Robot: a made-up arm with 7 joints.
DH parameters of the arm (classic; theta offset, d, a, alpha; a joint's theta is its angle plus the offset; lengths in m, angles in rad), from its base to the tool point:
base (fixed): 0 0 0 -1.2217
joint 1: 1.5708 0 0 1.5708
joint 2: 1.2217 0 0 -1.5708
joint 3: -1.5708 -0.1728 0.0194 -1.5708
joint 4: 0 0 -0.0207 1.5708
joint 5: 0 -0.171 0 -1.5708
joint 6: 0 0 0 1.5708
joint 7: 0 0 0 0
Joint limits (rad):
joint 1: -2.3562..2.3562
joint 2: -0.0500..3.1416
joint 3: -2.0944..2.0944
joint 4: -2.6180..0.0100
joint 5: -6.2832..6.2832
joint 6: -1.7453..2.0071
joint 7: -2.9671..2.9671
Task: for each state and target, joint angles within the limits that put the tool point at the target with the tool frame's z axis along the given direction. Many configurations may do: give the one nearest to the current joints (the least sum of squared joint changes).
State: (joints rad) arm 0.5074 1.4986 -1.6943 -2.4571 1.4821 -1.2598 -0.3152
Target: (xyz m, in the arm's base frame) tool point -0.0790 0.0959 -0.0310 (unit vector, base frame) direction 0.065 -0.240 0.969
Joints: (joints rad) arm 0.7267 2.3158 -1.7167 -2.6160 1.9823 -0.8751 -0.3152
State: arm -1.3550 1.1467 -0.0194 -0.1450 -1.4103 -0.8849 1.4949
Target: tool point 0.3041 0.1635 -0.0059 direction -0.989 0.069 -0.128
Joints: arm -1.3242 0.7946 0.2195 -0.0948 -1.1805 -0.5588 1.4949
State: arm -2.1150 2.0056 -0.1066 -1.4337 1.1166 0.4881 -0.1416
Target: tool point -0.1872 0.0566 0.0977 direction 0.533 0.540 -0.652
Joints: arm -2.2517 2.3323 0.3152 -2.0067 1.1453 0.2941 -0.1416
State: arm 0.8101 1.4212 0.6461 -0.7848 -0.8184 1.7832 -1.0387
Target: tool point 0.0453 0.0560 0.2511 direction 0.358 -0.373 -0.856
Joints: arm 0.0057 2.1130 1.3388 -1.6635 -0.5377 1.1931 -1.0387
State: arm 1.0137 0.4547 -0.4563 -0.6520 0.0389 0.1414 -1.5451
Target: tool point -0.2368 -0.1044 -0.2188 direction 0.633 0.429 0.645
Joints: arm 1.2296 0.0018 -0.6943 -0.6421 0.4342 0.2720 -1.5451
